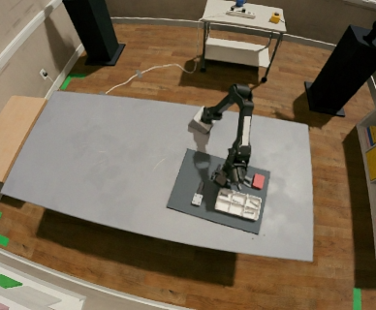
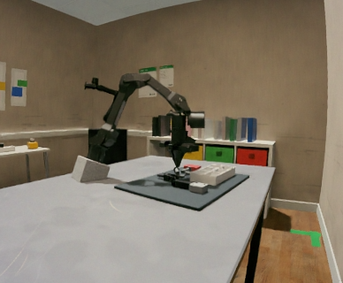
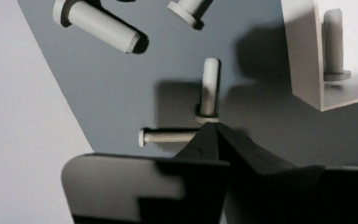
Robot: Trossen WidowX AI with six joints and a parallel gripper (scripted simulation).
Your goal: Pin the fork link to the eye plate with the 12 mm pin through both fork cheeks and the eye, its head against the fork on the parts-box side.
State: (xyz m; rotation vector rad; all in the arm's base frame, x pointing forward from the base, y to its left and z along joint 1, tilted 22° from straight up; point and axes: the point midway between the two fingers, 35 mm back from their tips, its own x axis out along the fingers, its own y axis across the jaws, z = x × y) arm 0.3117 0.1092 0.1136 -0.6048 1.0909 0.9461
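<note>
Now: the fork link 7 cm below my hand, 5 cm to the right of it and 2 cm behind it. Also, from my hand: mat 8 cm below, 6 cm ahead, 1 cm to the right; then headed pin 7 cm to the left, 7 cm below, 3 cm ahead; then thick pin 8 cm to the left, 7 cm below, 4 cm behind.
</note>
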